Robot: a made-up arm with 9 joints. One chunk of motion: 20 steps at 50 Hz.
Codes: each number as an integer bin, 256 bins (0 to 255) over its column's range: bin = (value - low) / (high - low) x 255, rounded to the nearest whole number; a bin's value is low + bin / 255 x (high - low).
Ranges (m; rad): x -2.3..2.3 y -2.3..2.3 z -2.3..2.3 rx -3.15..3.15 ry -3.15..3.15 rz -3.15..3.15
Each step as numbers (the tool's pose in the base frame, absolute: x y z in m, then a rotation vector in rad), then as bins.
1 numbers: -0.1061 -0.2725 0.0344 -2.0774 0.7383 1.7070
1 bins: 122 112 129 43 157 197
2 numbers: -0.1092 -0.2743 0.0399 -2.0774 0.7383 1.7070
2 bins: 121 112 130 43 157 197
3 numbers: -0.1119 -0.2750 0.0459 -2.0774 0.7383 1.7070
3 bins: 121 112 130 43 157 197
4 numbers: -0.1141 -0.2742 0.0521 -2.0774 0.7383 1.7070
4 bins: 121 112 130 43 157 197
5 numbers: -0.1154 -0.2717 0.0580 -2.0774 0.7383 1.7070
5 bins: 121 112 131 43 157 197
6 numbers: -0.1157 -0.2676 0.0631 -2.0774 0.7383 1.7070
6 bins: 121 113 131 43 157 197
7 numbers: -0.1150 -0.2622 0.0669 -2.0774 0.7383 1.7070
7 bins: 121 113 131 43 157 197
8 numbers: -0.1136 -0.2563 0.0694 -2.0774 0.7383 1.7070
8 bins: 121 113 131 43 157 197
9 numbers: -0.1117 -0.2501 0.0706 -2.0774 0.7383 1.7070
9 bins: 121 114 131 43 157 197
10 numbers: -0.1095 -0.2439 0.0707 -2.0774 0.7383 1.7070
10 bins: 121 114 131 43 157 197
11 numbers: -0.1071 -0.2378 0.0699 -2.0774 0.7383 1.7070
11 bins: 122 114 131 43 157 197
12 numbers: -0.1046 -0.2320 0.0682 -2.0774 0.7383 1.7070
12 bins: 122 115 131 43 157 197
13 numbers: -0.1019 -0.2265 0.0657 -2.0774 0.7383 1.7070
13 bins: 122 115 131 43 157 197
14 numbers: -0.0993 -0.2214 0.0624 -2.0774 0.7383 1.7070
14 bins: 122 115 131 43 157 197
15 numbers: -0.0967 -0.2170 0.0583 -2.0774 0.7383 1.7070
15 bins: 122 115 131 43 157 197
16 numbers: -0.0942 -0.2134 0.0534 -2.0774 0.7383 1.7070
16 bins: 122 116 130 43 157 197
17 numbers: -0.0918 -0.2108 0.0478 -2.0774 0.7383 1.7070
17 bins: 122 116 130 43 157 197
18 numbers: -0.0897 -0.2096 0.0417 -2.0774 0.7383 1.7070
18 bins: 123 116 130 43 157 197
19 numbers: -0.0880 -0.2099 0.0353 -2.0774 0.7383 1.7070
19 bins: 123 116 129 43 157 197
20 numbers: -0.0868 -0.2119 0.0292 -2.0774 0.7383 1.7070
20 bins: 123 116 129 43 157 197
